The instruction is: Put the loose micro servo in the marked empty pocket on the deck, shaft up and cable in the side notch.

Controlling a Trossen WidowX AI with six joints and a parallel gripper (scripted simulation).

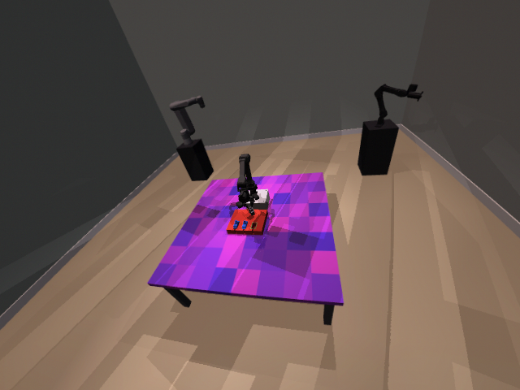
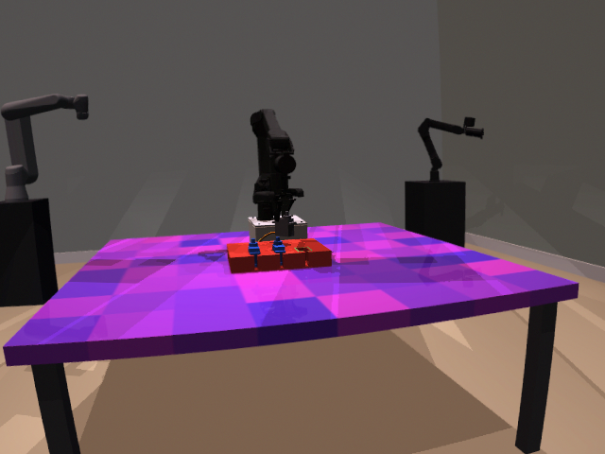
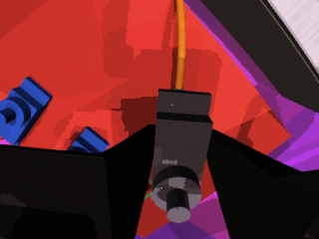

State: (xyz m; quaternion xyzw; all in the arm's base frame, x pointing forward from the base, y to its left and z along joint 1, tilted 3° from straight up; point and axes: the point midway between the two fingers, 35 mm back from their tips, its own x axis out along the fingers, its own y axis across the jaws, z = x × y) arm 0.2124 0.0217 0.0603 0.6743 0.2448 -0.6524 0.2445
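The red deck lies 100 mm below my gripper tip, 30 mm to the right of it and 10 mm ahead of it.
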